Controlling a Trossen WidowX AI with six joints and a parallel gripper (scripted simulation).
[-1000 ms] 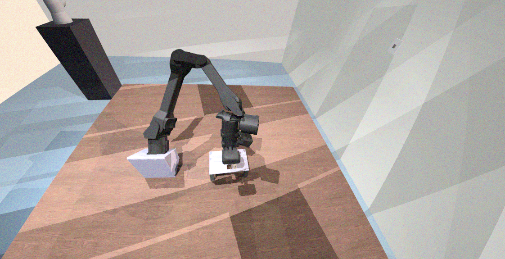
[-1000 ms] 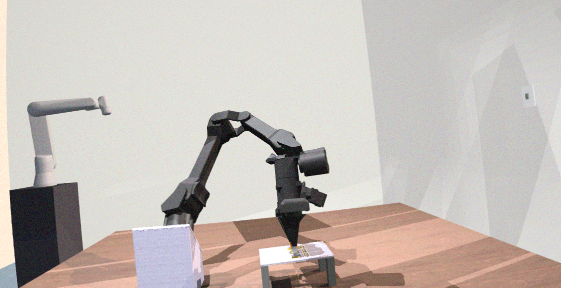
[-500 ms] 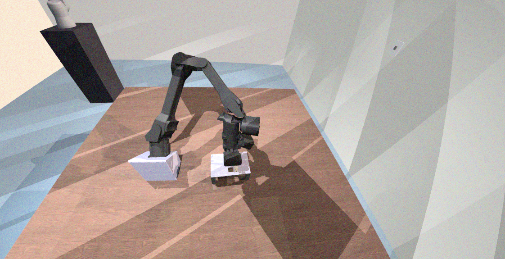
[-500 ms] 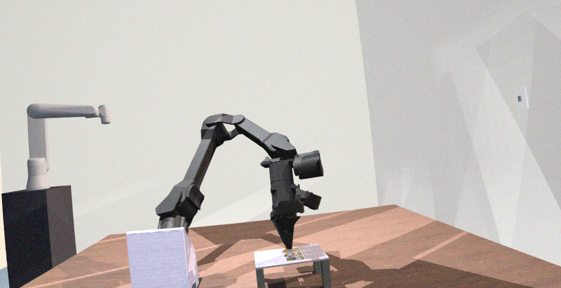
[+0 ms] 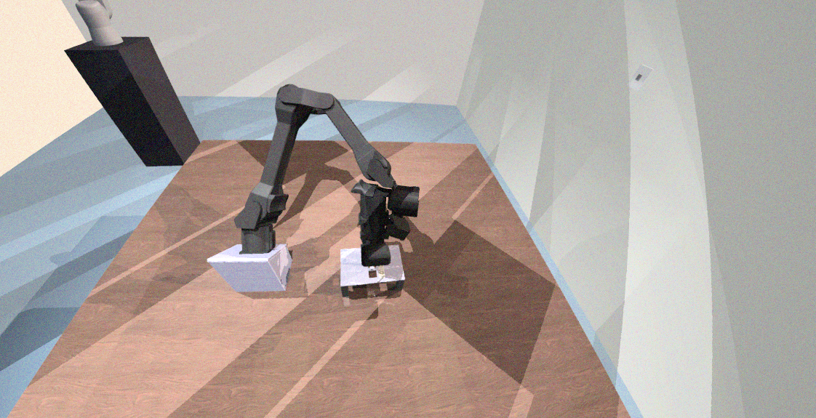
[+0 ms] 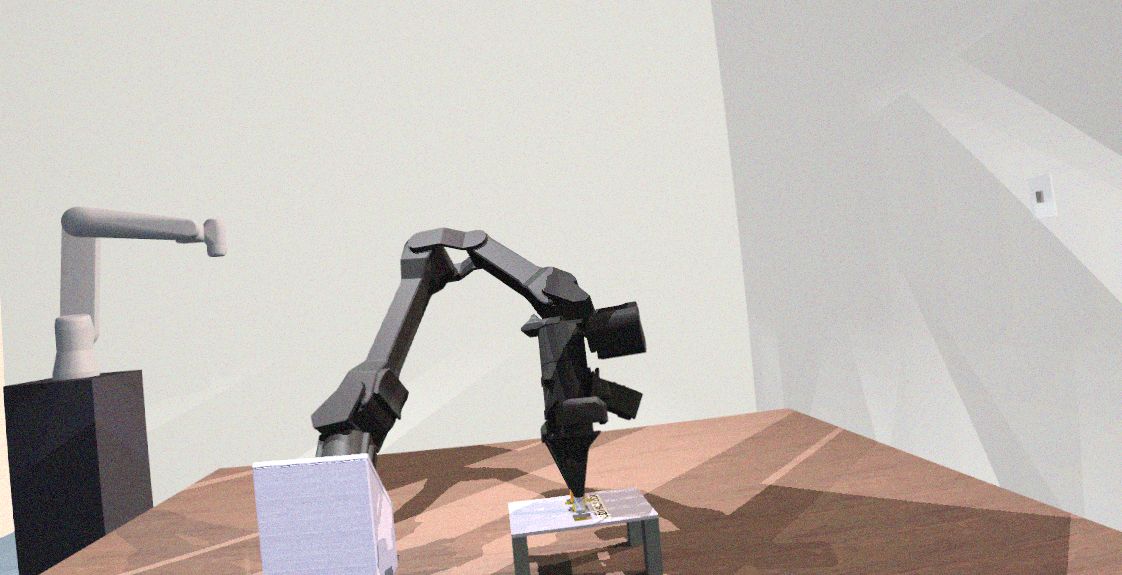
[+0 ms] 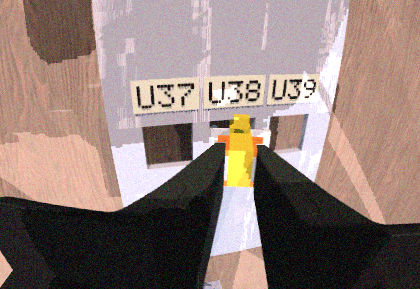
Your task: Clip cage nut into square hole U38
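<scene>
Now: gripper tip 1 cm above the cage nut.
</scene>
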